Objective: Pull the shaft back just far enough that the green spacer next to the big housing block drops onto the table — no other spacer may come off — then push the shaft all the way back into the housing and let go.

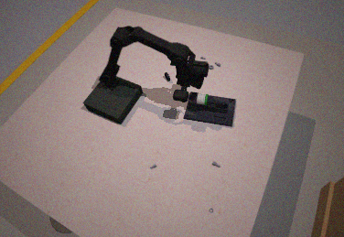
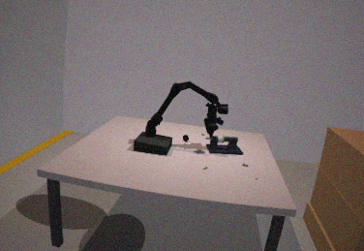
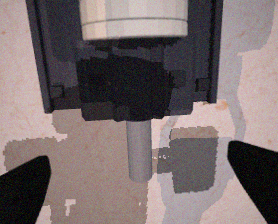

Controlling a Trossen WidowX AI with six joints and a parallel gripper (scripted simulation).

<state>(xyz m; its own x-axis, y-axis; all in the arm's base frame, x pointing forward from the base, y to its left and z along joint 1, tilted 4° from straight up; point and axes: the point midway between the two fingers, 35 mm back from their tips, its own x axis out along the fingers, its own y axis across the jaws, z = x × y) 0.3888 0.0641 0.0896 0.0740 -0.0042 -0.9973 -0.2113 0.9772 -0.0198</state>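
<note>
The grey shaft lies 5 cm ahead of my gripper tip, 1 cm to the left of it and 2 cm below it. The rest, counted from my gripper tip: green spacer 9 cm ahead, 2 cm to the left, 2 cm below.
</note>
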